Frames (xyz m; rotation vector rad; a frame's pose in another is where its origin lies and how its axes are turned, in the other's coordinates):
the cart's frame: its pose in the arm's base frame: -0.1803 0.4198 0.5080 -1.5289 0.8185 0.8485
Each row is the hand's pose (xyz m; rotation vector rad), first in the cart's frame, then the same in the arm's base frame.
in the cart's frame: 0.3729 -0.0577 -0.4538 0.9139 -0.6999 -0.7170
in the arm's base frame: 0.0880 -0.0405 0.2541 -0.5390 0.0488 0.3174
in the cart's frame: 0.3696 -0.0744 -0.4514 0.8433 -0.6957 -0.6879
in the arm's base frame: 0.1006 -0.0361 0.2649 -0.5940 0.0555 0.3680
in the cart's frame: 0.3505 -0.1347 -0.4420 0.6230 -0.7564 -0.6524
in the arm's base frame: 0.1427 -0.0194 0.3101 -0.7298 -0.0151 0.5283
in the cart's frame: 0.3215 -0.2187 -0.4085 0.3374 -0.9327 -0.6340
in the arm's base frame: 0.1985 0.0243 0.3733 -0.8382 -0.2065 0.7643
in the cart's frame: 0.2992 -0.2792 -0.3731 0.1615 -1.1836 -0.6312
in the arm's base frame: 0.2372 0.0670 0.4190 -0.7956 -0.4371 0.9612
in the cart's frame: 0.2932 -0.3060 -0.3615 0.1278 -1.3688 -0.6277
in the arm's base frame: 0.2565 0.0817 0.4363 -0.6845 -0.5729 1.0516
